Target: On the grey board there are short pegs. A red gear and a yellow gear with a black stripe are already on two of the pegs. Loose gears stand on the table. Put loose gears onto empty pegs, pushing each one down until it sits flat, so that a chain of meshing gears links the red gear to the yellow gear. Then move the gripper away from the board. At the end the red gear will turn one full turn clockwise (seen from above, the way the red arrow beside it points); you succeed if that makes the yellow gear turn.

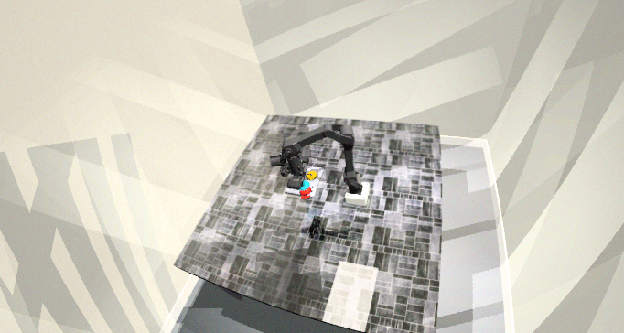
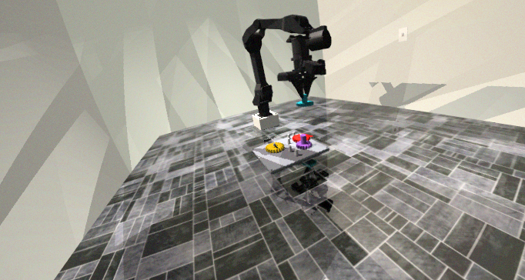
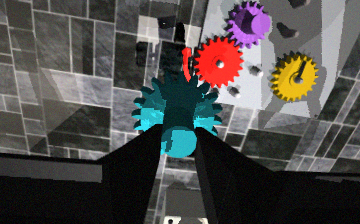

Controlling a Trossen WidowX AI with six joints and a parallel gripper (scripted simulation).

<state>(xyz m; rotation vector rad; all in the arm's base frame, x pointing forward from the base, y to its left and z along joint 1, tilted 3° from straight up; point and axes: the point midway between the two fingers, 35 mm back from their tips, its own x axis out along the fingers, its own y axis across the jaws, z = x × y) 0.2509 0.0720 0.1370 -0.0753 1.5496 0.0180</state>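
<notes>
My gripper tip is 15 cm above the grey board, 13 cm to the left of it and 6 cm short of it. Also, from my gripper tip: red gear: 14 cm below, 5 cm to the right, 3 cm ahead; purple gear: 13 cm below, 8 cm to the right, 8 cm ahead; teal gear: 1 cm below.
</notes>
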